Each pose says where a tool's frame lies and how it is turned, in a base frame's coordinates. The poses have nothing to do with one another.
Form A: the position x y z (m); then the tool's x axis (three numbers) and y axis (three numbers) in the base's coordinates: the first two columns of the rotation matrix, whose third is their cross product.
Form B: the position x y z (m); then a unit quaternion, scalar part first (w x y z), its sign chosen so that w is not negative. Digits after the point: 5 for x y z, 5 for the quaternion.
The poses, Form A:
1: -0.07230, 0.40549, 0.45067, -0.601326, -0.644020, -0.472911, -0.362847, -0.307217, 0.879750
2: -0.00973, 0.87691, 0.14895, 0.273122, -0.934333, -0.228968, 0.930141, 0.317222, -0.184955
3: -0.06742, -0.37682, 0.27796, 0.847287, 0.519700, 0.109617, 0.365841, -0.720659, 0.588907
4: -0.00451, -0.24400, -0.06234, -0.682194, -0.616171, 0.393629, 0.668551, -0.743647, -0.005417
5: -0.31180, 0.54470, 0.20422, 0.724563, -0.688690, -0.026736, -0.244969, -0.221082, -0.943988
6: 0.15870, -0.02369, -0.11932, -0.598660, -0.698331, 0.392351, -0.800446, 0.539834, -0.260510
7: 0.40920, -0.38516, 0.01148, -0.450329, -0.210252, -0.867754, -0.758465, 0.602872, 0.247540
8: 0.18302, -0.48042, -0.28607, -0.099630, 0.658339, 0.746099, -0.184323, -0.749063, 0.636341
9: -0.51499, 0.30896, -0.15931, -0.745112, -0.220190, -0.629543, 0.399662, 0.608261, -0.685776
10: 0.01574, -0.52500, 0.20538, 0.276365, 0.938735, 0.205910, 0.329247, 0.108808, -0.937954
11: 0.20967, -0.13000, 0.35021, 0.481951, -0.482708, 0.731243, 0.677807, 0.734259, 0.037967
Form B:
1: -0.07230, 0.40549, 0.45067, 0.10309, 0.43441, -0.57945, -0.68184
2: -0.00973, 0.87691, 0.14895, 0.79782, -0.00705, 0.14866, -0.58424
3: -0.06742, -0.37682, 0.27796, 0.28544, 0.91770, 0.24124, 0.13476
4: -0.00451, -0.24400, -0.06234, 0.35122, -0.18855, -0.06945, -0.91448
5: -0.31180, 0.54470, 0.20422, 0.54189, -0.75408, 0.30954, -0.20471
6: 0.15870, -0.02369, -0.11932, 0.12147, 0.43118, -0.86900, 0.21016
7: 0.40920, -0.38516, 0.01148, 0.42473, -0.30731, 0.78806, 0.32268
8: 0.18302, -0.48042, -0.28607, 0.29465, 0.60280, 0.19659, 0.71496
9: -0.51499, 0.30896, -0.15931, 0.35282, 0.05442, 0.82441, -0.43921
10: 0.01574, -0.52500, 0.20538, 0.52587, -0.60137, -0.52713, 0.28975
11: 0.20967, -0.13000, 0.35021, 0.85107, -0.12907, -0.37790, -0.34090
